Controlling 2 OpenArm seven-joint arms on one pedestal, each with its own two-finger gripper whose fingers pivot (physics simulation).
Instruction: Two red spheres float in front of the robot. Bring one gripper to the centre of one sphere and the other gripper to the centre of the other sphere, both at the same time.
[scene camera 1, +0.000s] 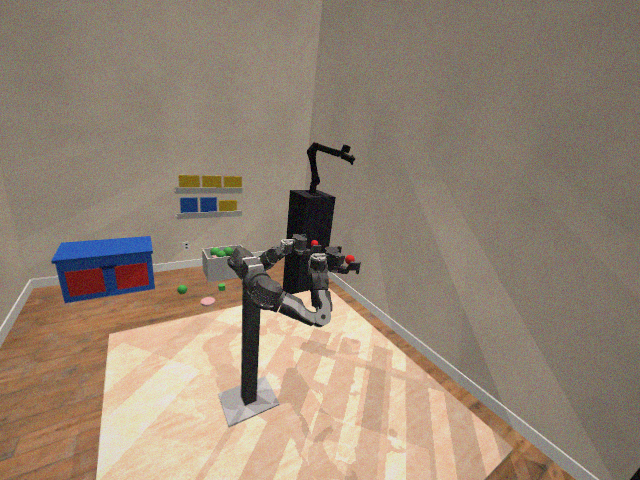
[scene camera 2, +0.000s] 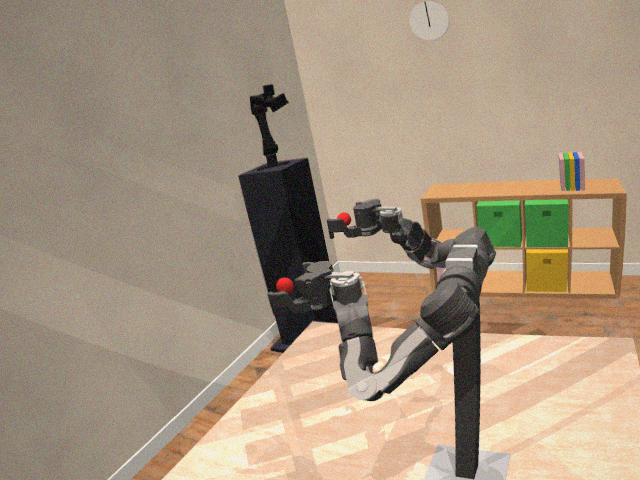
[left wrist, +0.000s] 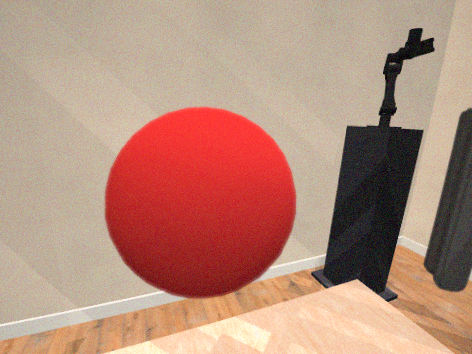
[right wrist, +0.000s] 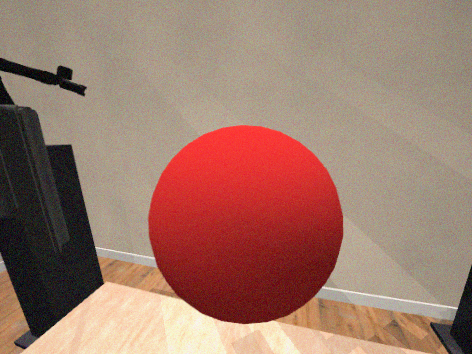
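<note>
One red sphere (scene camera 1: 314, 243) (scene camera 2: 284, 285) floats at my left gripper (scene camera 1: 313, 246) (scene camera 2: 282, 290), which is open, in front of its palm and a little above the finger that shows. The other red sphere (scene camera 1: 350, 259) (scene camera 2: 343, 219) floats at my right gripper (scene camera 1: 349, 261) (scene camera 2: 341, 222), also open, close above its visible finger. In the left wrist view the sphere (left wrist: 200, 202) is large, left of and below the middle. In the right wrist view the sphere (right wrist: 245, 224) is large, below the middle and slightly right. How well fingers and spheres line up in depth is hard to tell.
A tall black column (scene camera 1: 309, 219) (scene camera 2: 279, 222) (left wrist: 372, 200) (right wrist: 77, 215) carrying a small black arm (scene camera 1: 313, 165) (scene camera 2: 264, 126) (left wrist: 390, 87) stands beyond the grippers. A dark grey rounded part (left wrist: 452, 200) (right wrist: 32, 175) shows at the edge of each wrist view.
</note>
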